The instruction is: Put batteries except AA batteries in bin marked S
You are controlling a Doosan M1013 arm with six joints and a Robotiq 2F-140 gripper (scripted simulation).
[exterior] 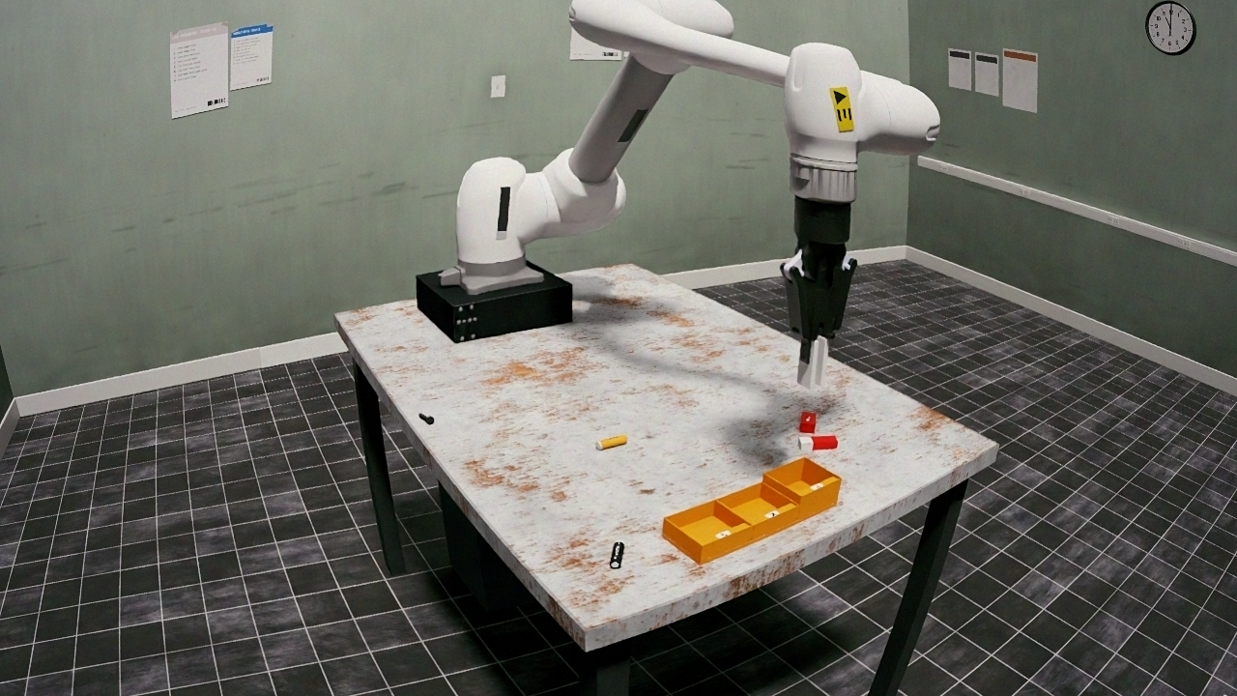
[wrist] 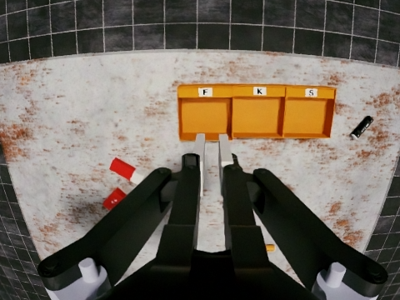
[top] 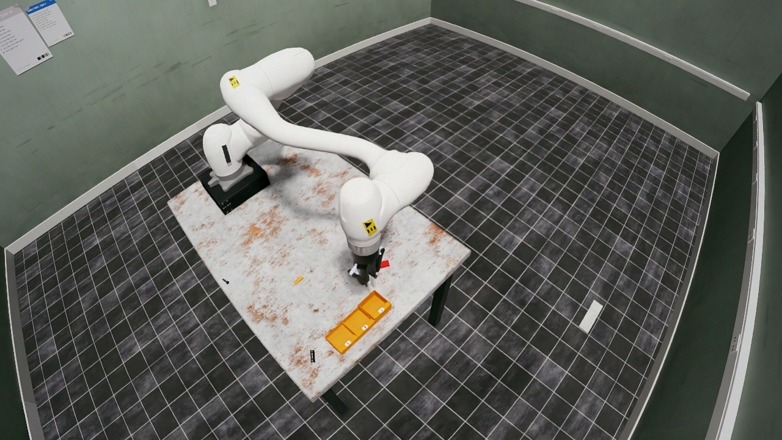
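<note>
Right now the red block battery is 18 cm behind my hand, 20 cm to the left of it and 21 cm below it. From my hand the other things lie so: red cylinder (12 cm behind, 15 cm to the left, 21 cm below); then black battery (3 cm behind, 28 cm to the right, 21 cm below); then joined orange bins (7 cm to the right, 20 cm below).
</note>
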